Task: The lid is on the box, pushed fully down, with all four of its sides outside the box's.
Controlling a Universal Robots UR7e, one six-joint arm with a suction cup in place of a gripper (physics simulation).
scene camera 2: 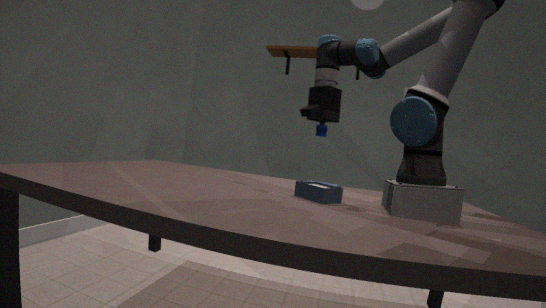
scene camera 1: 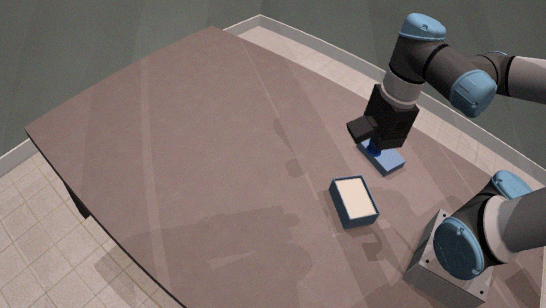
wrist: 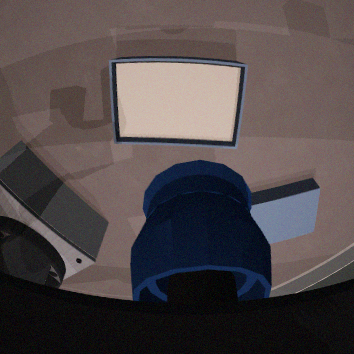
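Seen in the pictures: hand at its tool point: [scene camera 2: 321, 136] [scene camera 1: 373, 150] [wrist: 197, 209]; arm's base at its link origin: [scene camera 2: 420, 183] [wrist: 22, 252].
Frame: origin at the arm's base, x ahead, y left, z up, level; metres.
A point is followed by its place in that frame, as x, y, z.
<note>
The open box [scene camera 1: 361, 221] {0.265, 0.043, -0.063} [scene camera 2: 318, 194] {0.305, 0.060, -0.064} [wrist: 175, 145] {0.282, -0.033, -0.041} stands upright on the table, with blue walls and a cream inside; no lid is on it. The blue lid [scene camera 1: 391, 162] {0.274, -0.201, -0.063} [wrist: 288, 218] {0.330, -0.231, -0.063} lies flat on the table, apart from the box, towards the table's back edge in scene camera 1; it does not show in scene camera 2. My gripper [scene camera 1: 373, 150] [scene camera 2: 321, 131] [wrist: 199, 176], a dark blue suction cup, is open and bears nothing. It points down and hangs high above the table. In the wrist view the cup hides the lid's left part.
The robot's base block [scene camera 1: 425, 272] {0.072, 0.110, -0.017} [scene camera 2: 425, 204] {0.012, 0.111, -0.047} [wrist: 75, 210] {0.098, -0.024, -0.062} stands on the table [scene camera 1: 175, 125] {0.846, 0.082, -0.089} [scene camera 2: 125, 187] {0.780, 0.296, -0.089}, near the box. The table's back edge runs behind the lid. An orange-brown shelf [scene camera 2: 295, 51] is on the wall behind the arm.
</note>
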